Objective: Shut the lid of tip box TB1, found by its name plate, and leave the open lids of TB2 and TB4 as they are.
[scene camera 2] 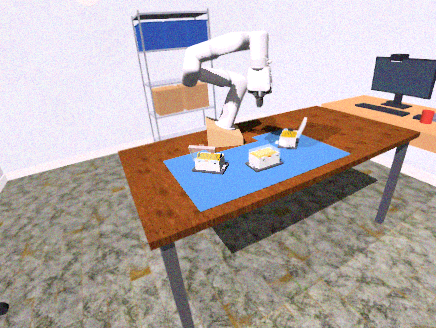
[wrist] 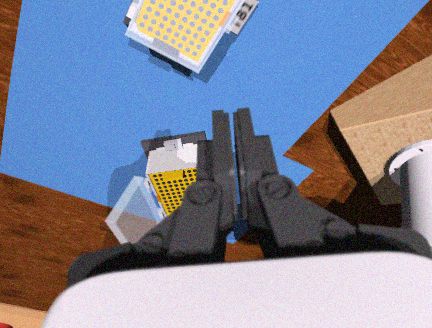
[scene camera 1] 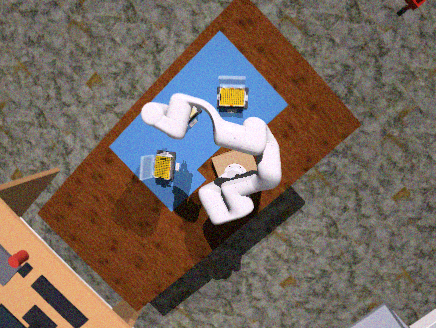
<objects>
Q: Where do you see a clear lid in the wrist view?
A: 135,213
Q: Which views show my gripper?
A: Scene camera 2 and the wrist view only.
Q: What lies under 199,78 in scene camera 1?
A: A blue mat.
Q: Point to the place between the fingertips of my gripper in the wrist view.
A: At 232,135
</objects>
